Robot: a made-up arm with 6 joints. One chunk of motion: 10 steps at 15 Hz.
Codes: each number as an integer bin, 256 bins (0 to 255) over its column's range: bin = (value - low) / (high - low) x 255, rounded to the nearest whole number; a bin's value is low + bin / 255 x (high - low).
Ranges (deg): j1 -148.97..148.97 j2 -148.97..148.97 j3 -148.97..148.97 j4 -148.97..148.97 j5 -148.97..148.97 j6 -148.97..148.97
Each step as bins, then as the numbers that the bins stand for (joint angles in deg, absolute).
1 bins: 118 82 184 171 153 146
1 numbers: -11.10 -53.16 66.01 50.83 29.79 21.62
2 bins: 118 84 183 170 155 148
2 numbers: -11.10 -50.83 64.85 49.66 32.13 23.95
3 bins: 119 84 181 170 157 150
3 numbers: -9.93 -50.83 62.51 49.66 34.47 26.29
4 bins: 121 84 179 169 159 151
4 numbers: -7.59 -50.83 60.17 48.49 36.80 27.46
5 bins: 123 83 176 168 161 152
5 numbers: -5.26 -51.99 56.67 47.32 39.14 28.63
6 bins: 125 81 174 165 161 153
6 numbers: -2.92 -54.33 54.33 43.81 39.14 29.79
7 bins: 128 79 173 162 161 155
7 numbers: 0.58 -56.67 53.16 40.31 39.14 32.13
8 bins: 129 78 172 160 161 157
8 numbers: 1.75 -57.84 51.99 37.97 39.14 34.47
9 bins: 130 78 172 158 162 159
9 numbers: 2.92 -57.84 51.99 35.64 40.31 36.80
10 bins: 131 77 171 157 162 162
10 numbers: 4.09 -59.00 50.83 34.47 40.31 40.31
